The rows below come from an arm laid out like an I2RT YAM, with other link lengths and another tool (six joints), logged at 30 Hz.
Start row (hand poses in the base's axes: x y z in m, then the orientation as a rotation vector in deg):
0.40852 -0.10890 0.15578 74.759 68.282 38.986
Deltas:
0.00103 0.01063 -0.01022 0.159 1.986 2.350
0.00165 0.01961 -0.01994 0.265 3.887 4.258
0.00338 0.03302 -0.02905 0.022 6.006 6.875
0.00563 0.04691 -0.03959 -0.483 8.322 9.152
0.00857 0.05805 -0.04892 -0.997 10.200 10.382
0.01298 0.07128 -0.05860 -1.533 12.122 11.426
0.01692 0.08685 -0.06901 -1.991 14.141 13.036
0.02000 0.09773 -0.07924 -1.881 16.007 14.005
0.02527 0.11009 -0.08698 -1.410 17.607 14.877
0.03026 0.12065 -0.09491 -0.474 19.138 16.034
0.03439 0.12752 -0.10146 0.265 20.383 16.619
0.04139 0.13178 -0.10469 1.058 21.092 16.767
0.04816 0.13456 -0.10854 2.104 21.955 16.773
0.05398 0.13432 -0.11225 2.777 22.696 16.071
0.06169 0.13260 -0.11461 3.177 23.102 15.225
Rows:
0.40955 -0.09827 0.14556 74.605 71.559 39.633
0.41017 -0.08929 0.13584 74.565 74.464 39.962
0.41190 -0.07588 0.12673 73.906 78.129 40.419
0.41415 -0.06199 0.11619 73.249 81.757 40.309
0.41709 -0.05085 0.10686 72.944 84.271 39.684
0.42150 -0.03762 0.09718 72.723 86.688 38.865
0.42544 -0.02205 0.08677 72.253 89.577 38.429
0.42852 -0.01117 0.07654 72.567 91.791 38.013
0.43379 0.00119 0.06880 73.128 93.666 37.941
0.43878 0.01175 0.06087 73.886 95.628 38.444
0.44291 0.01862 0.05432 74.696 96.972 38.575
0.44991 0.02288 0.05109 75.601 97.548 38.780
0.45668 0.02566 0.04724 76.883 98.108 38.957
0.46250 0.02542 0.04353 78.226 98.100 38.428
0.47021 0.02370 0.04117 79.273 97.745 37.819

